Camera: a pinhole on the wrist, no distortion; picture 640 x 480 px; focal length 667.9 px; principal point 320.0 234.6 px. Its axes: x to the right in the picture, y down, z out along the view. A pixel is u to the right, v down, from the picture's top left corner.
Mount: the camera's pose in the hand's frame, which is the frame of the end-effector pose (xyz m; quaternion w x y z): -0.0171 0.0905 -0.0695 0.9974 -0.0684 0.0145 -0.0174
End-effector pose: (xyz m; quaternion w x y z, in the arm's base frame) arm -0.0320 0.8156 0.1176 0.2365 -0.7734 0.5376 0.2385
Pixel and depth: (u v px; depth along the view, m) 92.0 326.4 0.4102
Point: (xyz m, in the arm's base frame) -0.3097 1.0606 -0.0740
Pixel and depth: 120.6 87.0 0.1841
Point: -0.1395 0.9148 0.0585
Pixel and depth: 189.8 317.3 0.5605
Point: -0.3458 1.1159 -0.2131
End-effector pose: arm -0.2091 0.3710 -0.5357 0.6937 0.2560 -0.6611 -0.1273
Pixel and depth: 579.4 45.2 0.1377
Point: -0.2861 0.3949 -0.4666
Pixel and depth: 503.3 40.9 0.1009
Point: -0.2530 0.4202 -0.4861
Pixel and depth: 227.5 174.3 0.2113
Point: -0.3699 0.4499 -0.5177
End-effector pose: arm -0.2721 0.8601 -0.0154 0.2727 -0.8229 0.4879 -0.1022
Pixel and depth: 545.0 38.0 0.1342
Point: -0.2780 0.8316 -0.1119
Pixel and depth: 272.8 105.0 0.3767
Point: -0.2054 0.9729 -0.3115
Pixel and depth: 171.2 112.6 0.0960
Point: -0.3428 0.8684 -0.0833
